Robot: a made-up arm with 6 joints. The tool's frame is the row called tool. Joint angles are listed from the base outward.
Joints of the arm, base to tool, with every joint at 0 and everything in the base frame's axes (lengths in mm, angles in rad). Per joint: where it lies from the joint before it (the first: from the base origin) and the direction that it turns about. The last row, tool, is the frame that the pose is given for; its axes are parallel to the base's.
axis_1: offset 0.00 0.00 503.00 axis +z
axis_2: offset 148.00 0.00 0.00 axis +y
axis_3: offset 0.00 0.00 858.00 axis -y
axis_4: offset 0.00 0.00 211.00 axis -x
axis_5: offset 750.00 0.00 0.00 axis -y
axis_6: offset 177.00 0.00 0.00 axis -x
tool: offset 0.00 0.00 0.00
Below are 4 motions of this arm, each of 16 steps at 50 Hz.
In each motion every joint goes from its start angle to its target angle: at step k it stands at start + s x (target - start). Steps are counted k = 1, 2, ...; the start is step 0. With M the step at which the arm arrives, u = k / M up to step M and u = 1 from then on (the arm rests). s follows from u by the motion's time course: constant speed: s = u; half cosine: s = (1 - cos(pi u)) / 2; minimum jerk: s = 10 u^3 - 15 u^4 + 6 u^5.
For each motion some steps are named. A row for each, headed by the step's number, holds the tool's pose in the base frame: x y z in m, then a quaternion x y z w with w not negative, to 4 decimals.
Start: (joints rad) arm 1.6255 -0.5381 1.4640 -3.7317 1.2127 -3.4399
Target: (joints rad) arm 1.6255 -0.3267 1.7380 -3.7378 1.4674 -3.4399
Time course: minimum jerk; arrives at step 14
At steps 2, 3, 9, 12, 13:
2: -0.0544 -0.6985 1.9476 0.3138 -0.1321 0.8711 0.3540
3: -0.0551 -0.6920 1.9491 0.3096 -0.1308 0.8721 0.3557
9: -0.0656 -0.5915 1.9614 0.2479 -0.1112 0.8839 0.3807
12: -0.0684 -0.5573 1.9612 0.2276 -0.1048 0.8866 0.3888
13: -0.0686 -0.5542 1.9611 0.2258 -0.1042 0.8868 0.3896

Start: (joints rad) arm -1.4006 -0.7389 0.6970 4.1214 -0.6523 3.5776
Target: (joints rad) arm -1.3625 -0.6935 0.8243 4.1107 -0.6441 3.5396
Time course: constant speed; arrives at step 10
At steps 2, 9, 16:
2: -0.0165 0.5942 2.0591 -0.8510 -0.2139 -0.4780 0.0386
9: -0.0399 0.6245 2.0667 -0.8439 -0.2472 -0.4750 0.0340
16: -0.0433 0.6286 2.0675 -0.8428 -0.2519 -0.4744 0.0333

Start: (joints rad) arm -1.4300 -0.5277 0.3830 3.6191 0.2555 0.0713
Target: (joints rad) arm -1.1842 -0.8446 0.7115 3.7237 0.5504 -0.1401
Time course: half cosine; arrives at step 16
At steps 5, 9, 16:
5: -0.0307 0.0169 2.0902 0.5946 -0.6974 0.1383 0.3756
9: -0.1247 0.2874 2.0664 0.5899 -0.6799 0.2386 0.3643
16: -0.2786 0.5494 1.9755 0.5822 -0.6525 0.3504 0.3355

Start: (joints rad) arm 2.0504 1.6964 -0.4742 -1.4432 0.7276 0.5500
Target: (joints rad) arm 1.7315 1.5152 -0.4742 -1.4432 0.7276 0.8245
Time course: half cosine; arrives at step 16
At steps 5, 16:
5: -0.1815 0.7127 -0.4377 -0.5964 0.2918 0.2184 0.7152
16: -0.0212 0.8602 -0.3472 -0.5808 0.3428 0.1970 0.7116

